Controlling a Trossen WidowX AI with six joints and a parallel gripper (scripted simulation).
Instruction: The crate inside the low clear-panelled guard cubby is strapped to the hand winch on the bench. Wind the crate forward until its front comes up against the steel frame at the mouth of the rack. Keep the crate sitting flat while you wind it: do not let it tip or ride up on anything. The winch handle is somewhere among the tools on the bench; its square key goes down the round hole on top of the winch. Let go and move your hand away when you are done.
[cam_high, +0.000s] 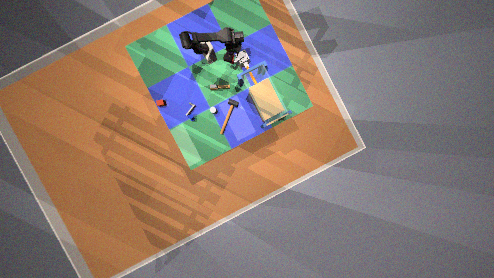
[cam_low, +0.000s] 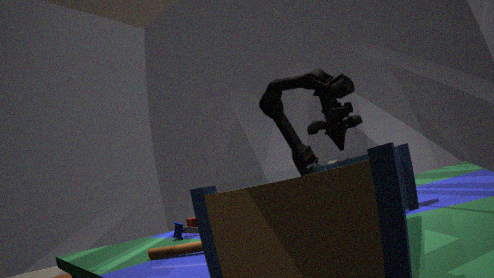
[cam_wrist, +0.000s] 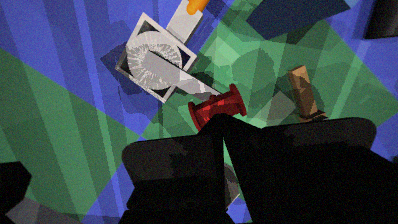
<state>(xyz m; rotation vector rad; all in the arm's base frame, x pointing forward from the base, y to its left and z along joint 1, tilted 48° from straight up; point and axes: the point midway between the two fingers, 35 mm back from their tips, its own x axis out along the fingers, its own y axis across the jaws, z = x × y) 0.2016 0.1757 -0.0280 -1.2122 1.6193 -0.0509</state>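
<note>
Now: the red grip 10 mm behind my gripper tip, 10 mm to the right of it and 60 mm below it. From my gripper tip the other things lie so: blue-framed guard cubby: 390 mm ahead, 70 mm to the left, 120 mm below; then winch: 30 mm behind, 90 mm to the left, 160 mm below; then blue piece: 180 mm ahead, 580 mm to the right, 160 mm below.
</note>
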